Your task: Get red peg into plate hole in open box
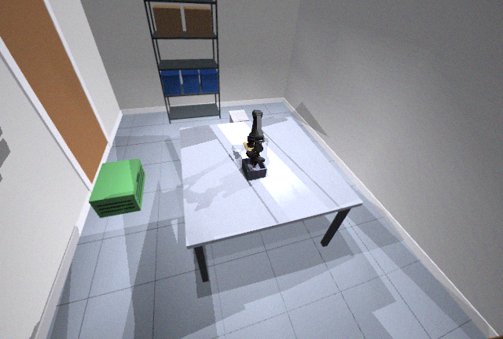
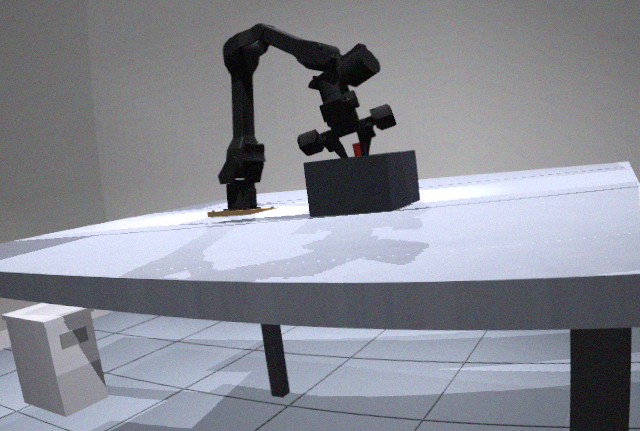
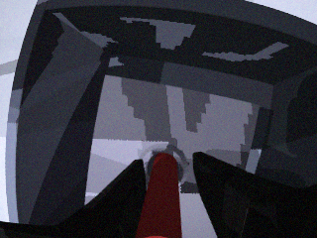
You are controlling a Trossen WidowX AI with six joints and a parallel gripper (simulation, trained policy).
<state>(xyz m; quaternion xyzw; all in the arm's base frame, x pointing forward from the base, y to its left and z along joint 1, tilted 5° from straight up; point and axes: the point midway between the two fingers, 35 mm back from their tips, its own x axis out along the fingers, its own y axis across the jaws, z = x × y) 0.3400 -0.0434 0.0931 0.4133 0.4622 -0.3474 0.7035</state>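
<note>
My gripper tip is 1 cm to the right of the red peg and 1 cm past it. The rest, counted from my gripper tip: pale plate (2 cm below, 1 cm to the left); dark box (4 cm below, 1 cm to the left).
</note>
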